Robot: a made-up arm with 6 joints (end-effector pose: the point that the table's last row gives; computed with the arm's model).
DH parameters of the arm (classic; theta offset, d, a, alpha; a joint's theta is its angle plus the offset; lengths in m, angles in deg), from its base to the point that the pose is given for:
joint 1: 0 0.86 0.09 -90
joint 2: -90 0 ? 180
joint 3: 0 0 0.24 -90
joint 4: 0 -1.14 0 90
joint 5: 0 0 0 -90
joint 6: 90 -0.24 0 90
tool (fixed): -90 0 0 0
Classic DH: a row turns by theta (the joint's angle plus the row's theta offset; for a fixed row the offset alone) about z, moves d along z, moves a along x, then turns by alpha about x.
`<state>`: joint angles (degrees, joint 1 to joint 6).
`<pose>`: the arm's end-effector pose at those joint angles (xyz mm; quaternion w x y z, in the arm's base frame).
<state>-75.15 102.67 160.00 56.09 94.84 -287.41</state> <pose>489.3 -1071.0 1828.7 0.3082 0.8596 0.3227 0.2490</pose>
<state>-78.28 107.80 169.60 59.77 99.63 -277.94</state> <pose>414.5 -991.4 1754.5 0.4358 0.8214 0.3005 0.2125</pose>
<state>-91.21 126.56 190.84 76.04 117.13 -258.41</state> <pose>187.9 -921.3 1438.4 0.6157 0.7462 0.2532 -0.0040</pose>
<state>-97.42 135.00 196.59 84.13 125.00 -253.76</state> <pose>77.2 -921.5 1299.7 0.6044 0.7490 0.2480 -0.1101</pose>
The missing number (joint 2, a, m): 0.8
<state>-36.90 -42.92 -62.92 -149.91 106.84 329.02</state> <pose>382.9 -431.5 1118.5 0.1854 -0.3154 0.5296 0.7653</pose>
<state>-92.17 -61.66 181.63 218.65 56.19 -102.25</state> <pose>-82.4 1115.2 64.2 0.4265 0.2730 0.6227 0.5965</pose>
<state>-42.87 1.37 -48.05 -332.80 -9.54 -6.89</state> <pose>837.9 -802.6 747.3 0.8173 0.0182 0.5110 -0.2657</pose>
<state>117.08 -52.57 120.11 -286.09 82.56 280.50</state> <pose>591.2 -1658.5 1192.0 0.1202 -0.3140 0.9406 0.0478</pose>
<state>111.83 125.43 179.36 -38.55 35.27 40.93</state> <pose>-383.5 1189.5 1681.2 0.5671 0.5691 -0.3004 0.5141</pose>
